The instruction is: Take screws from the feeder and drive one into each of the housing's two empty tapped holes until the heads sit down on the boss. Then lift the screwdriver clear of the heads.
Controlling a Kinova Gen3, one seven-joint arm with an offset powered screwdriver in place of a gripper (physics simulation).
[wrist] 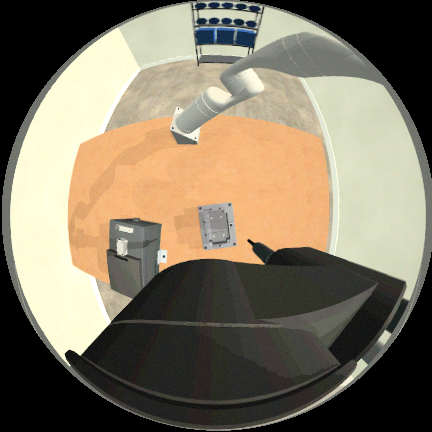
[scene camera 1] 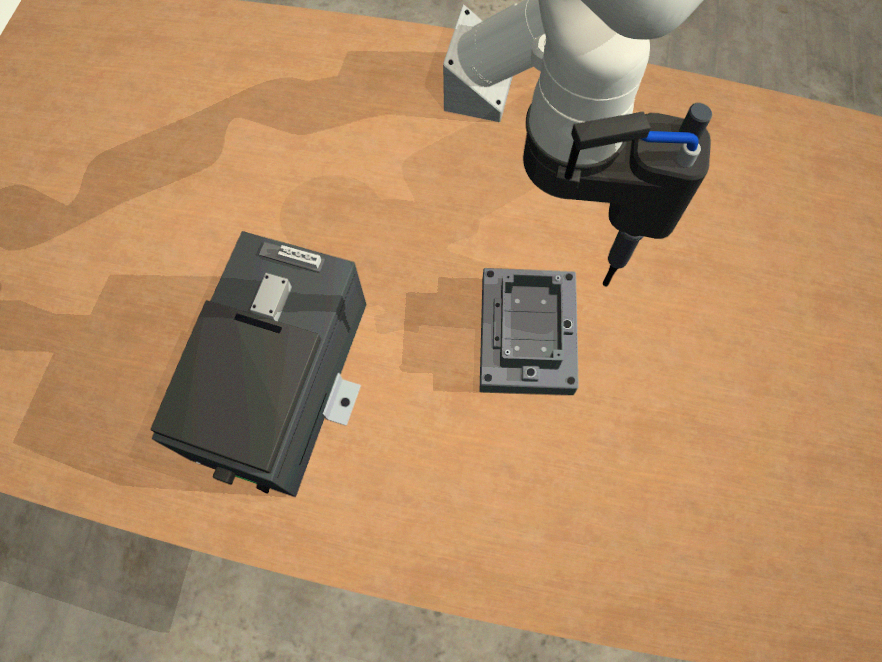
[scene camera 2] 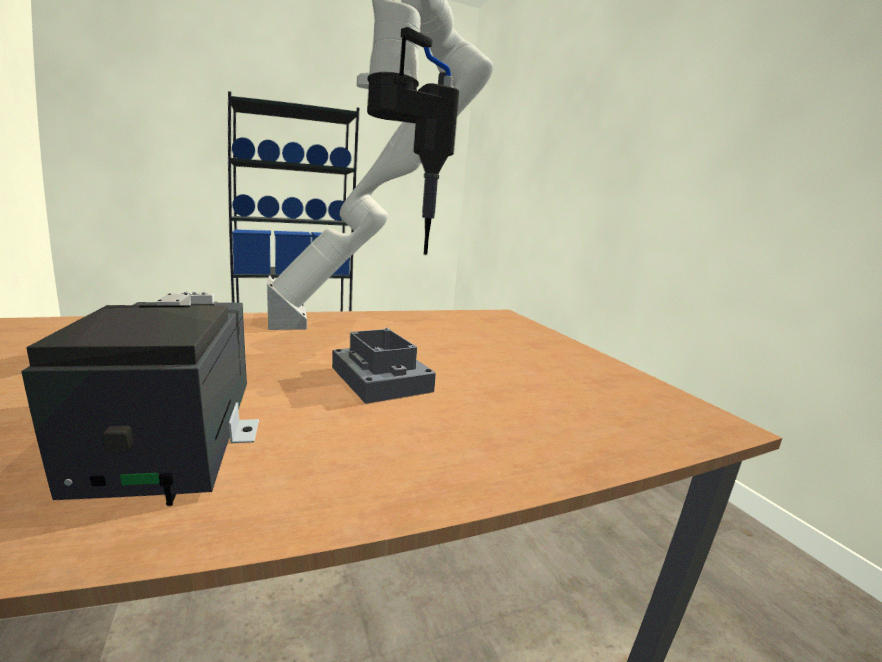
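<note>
The black screwdriver (scene camera 1: pixel 606 284) (scene camera 2: pixel 426 252) (wrist: pixel 249 241) points down, high above the table and to the right of the housing in scene camera 1. No screw shows on its dark tip, so I see it as empty. The grey open-topped housing (scene camera 1: pixel 530 322) (scene camera 2: pixel 384 357) (wrist: pixel 217 226) sits on a grey base plate (scene camera 1: pixel 491 364) (scene camera 2: pixel 398 388). Its right lug (scene camera 1: pixel 567 324) and front lug (scene camera 1: pixel 530 371) (scene camera 2: pixel 398 369) each show a round dark hole. The dark screw feeder (scene camera 1: pixel 235 388) (scene camera 2: pixel 121 406) (wrist: pixel 125 275) stands to the left, with small pale shapes in its light rail (scene camera 1: pixel 299 255) (wrist: pixel 125 229).
A pale bracket (scene camera 1: pixel 343 401) (scene camera 2: pixel 245 430) (wrist: pixel 162 256) sticks out from the feeder's right side. The arm's base (scene camera 1: pixel 473 89) (scene camera 2: pixel 284 313) (wrist: pixel 185 136) stands at the table's back. A rack (scene camera 2: pixel 295 108) with blue bins is behind the table.
</note>
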